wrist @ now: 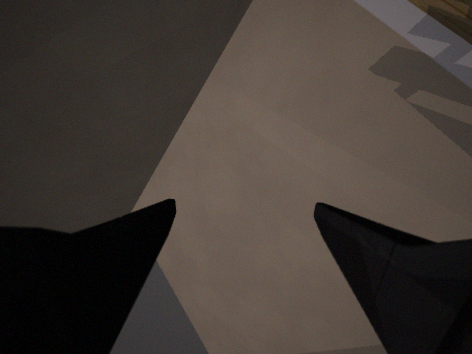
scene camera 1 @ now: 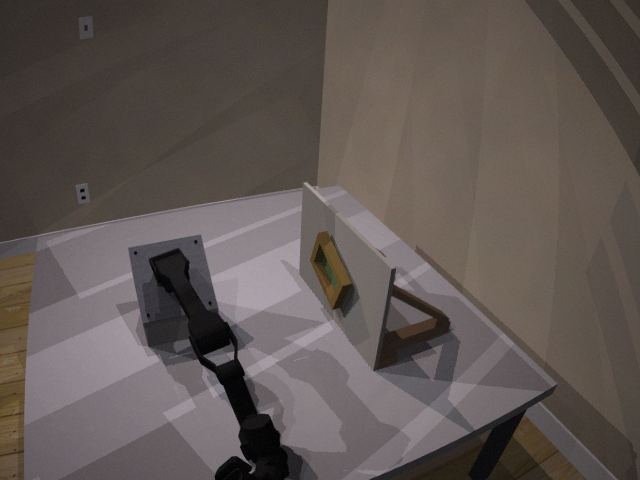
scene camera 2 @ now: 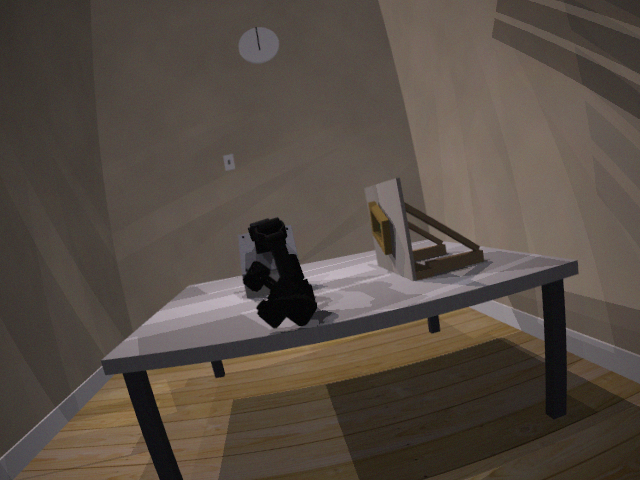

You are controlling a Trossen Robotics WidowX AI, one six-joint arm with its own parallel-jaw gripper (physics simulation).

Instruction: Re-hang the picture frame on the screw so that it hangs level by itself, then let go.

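Frame: origin at the arm's base, x ahead, y left, z up, level; metres.
Where they show: gripper, fingertip midpoint: point(wrist: 245, 207) point(scene camera 2: 259, 289); arm's base, link origin: point(scene camera 1: 167, 272) point(scene camera 2: 264, 246).
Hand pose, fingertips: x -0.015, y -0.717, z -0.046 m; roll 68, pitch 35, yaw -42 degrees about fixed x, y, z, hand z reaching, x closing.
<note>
Each offset is from my fingertips to the top centre of the thing. "spot": to the spot under its first point. Level surfaces: height alone.
The gold picture frame {0.417 m ahead, 0.580 m left, 0.135 m up} point(scene camera 1: 338, 268) point(scene camera 2: 386, 237), with a green picture inside, is against the upright pale board point(scene camera 1: 364, 310) point(scene camera 2: 387, 198). It is tilted against the board's edges, its near end lower than its far end. The screw and the frame's back are hidden. My gripper point(scene camera 2: 287, 315) point(wrist: 245, 207) is open, with nothing between the fingers. It is above the table's near edge, well away from the frame and board, to their left in scene camera 2. In scene camera 1 it is partly cut off at the bottom. The frame does not show in the wrist view.
Brown wooden braces {spot: 0.612 m ahead, 0.400 m left, 0.081 m down} point(scene camera 1: 421, 328) point(scene camera 2: 454, 260) stand behind the board. The arm's grey base block point(scene camera 1: 142, 279) stands left of the board on the table {0.119 m down} point(scene camera 1: 62, 361) point(scene camera 2: 175, 320). Walls are behind the table.
</note>
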